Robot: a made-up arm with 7 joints.
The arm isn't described. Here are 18 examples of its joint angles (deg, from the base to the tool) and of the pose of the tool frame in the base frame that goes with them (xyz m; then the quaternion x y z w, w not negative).
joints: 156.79 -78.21 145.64 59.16 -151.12 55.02 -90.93
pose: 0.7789 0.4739 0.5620 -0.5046 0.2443 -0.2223 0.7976
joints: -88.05 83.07 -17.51 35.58 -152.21 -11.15 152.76
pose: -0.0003 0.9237 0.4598 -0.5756 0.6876 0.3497 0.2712
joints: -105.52 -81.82 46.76 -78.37 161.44 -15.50 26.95
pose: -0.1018 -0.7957 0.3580 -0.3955 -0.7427 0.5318 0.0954
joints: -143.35 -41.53 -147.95 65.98 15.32 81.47 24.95
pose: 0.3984 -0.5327 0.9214 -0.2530 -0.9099 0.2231 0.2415
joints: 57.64 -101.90 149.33 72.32 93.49 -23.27 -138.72
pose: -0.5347 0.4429 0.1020 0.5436 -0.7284 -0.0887 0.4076
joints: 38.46 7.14 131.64 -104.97 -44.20 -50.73 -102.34
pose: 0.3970 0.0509 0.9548 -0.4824 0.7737 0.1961 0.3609
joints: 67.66 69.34 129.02 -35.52 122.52 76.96 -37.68
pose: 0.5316 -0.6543 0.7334 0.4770 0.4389 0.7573 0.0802
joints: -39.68 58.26 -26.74 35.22 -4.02 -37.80 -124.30
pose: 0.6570 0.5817 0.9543 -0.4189 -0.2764 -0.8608 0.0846
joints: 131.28 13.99 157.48 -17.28 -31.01 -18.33 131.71
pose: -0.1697 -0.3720 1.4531 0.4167 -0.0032 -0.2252 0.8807
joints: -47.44 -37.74 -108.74 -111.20 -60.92 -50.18 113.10
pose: 0.1526 -0.3363 1.0035 -0.6348 -0.3289 -0.6874 0.1279
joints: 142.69 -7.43 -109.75 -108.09 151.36 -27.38 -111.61
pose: -0.2739 0.2532 1.0521 -0.0474 -0.6831 -0.4717 0.5555
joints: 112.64 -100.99 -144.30 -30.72 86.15 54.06 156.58
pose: 0.2967 0.8868 0.5918 0.3036 0.3960 0.7935 0.3483
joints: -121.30 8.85 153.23 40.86 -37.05 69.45 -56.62
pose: 0.1658 0.0073 1.3753 0.4474 0.6343 0.3562 0.5202
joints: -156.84 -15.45 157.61 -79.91 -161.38 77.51 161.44
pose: -0.1885 -0.0548 1.1835 -0.1332 -0.9250 -0.1337 0.3299
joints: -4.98 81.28 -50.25 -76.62 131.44 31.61 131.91
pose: 0.6259 -0.3193 0.8831 0.3745 -0.4863 0.6124 0.4983
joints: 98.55 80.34 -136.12 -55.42 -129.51 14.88 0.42
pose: -0.4067 -0.7902 0.4470 -0.2927 -0.7765 0.4157 0.3723
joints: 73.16 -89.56 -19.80 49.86 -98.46 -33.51 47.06
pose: -0.1998 0.8265 0.8230 -0.1471 -0.2355 -0.0466 0.9595
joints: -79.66 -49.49 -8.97 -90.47 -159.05 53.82 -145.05
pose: -0.0528 -0.6716 0.5878 -0.9214 0.3576 0.1118 0.1035
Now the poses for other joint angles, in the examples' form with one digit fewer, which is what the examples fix.
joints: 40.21 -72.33 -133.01 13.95 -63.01 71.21 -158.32
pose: -0.711 0.567 0.732 -0.224 -0.935 0.022 0.273
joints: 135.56 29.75 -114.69 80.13 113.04 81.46 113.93
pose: -0.027 -0.442 1.213 0.471 -0.561 0.392 0.557
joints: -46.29 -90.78 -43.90 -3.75 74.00 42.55 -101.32
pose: -0.603 -0.803 0.543 0.064 -0.454 0.826 0.328
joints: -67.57 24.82 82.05 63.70 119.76 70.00 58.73
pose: 0.349 0.168 1.322 0.153 -0.218 0.867 0.422
